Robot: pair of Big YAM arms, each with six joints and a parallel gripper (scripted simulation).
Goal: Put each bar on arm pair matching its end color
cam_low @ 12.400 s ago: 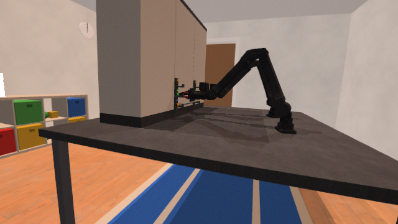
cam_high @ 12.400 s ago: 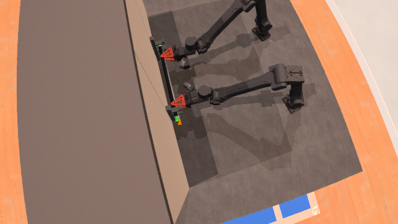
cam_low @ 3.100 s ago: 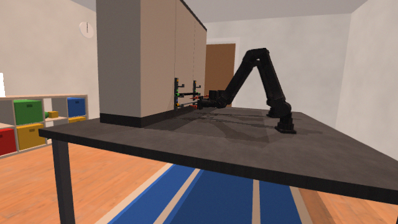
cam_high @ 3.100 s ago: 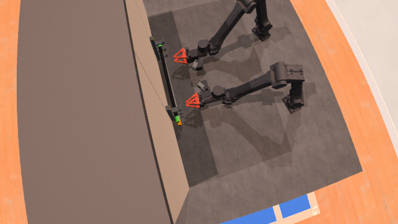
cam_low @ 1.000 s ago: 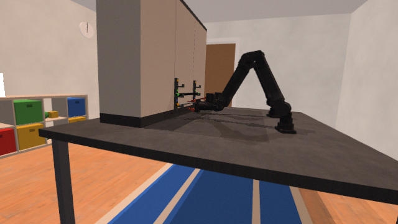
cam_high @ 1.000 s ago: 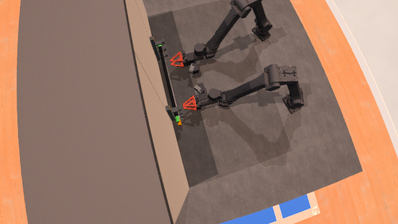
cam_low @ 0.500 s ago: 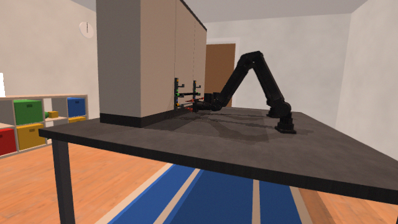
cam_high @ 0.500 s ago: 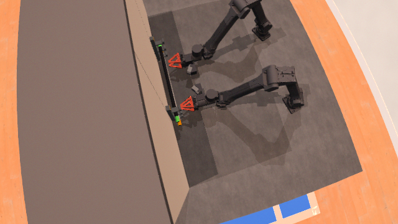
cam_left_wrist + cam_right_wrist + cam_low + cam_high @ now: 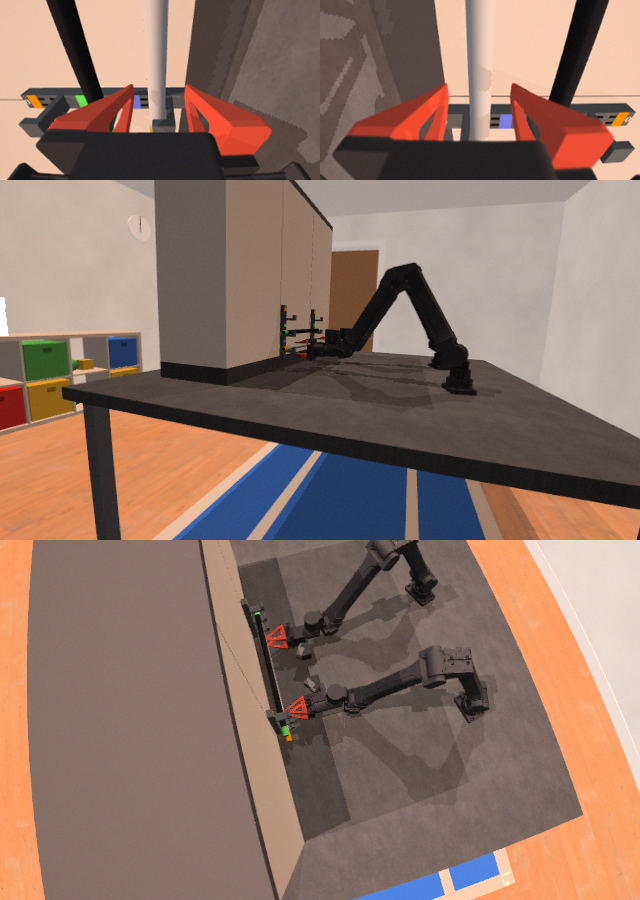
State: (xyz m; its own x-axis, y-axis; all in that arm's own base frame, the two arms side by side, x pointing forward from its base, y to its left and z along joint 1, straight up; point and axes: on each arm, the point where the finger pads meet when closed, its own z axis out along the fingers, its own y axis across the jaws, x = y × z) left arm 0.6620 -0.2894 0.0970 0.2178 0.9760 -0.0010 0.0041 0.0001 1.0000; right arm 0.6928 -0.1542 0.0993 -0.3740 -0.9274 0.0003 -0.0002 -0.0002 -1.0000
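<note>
My left gripper is now 20 mm short of the silver bar and 150 mm to the left of it. Also, from my left hand: beige wall unit 210 mm ahead, 150 mm to the right, 350 mm above; black bar 20 mm ahead, 150 mm to the right, 80 mm above.
Right now my right hand is 150 mm to the right of the silver bar and 20 mm short of it. Round my right hand: beige wall unit: 350 mm above, 210 mm ahead, 150 mm to the left; then black bar: 140 mm to the left, 80 mm above, 20 mm ahead.
</note>
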